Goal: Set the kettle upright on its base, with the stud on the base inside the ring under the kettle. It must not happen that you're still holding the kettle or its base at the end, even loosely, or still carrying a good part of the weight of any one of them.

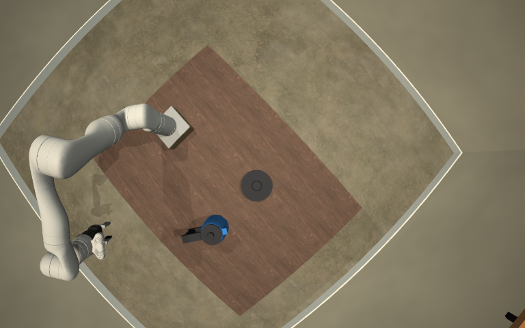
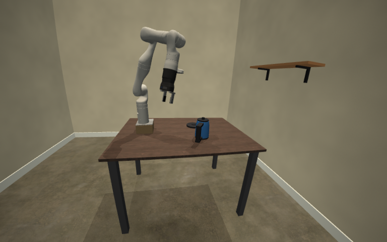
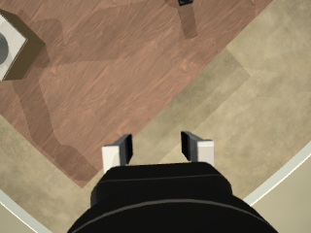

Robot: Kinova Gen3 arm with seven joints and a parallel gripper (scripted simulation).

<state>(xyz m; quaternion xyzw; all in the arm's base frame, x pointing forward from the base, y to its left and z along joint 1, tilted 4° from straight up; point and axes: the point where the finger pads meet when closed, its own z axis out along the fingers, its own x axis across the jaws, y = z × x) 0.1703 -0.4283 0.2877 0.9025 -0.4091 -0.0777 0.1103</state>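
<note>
The blue kettle is 30 cm ahead of my hand, 27 cm below it and 19 cm to the left of it. Also, from my hand: round dark base: 51 cm to the left, 35 cm below, 34 cm ahead.
</note>
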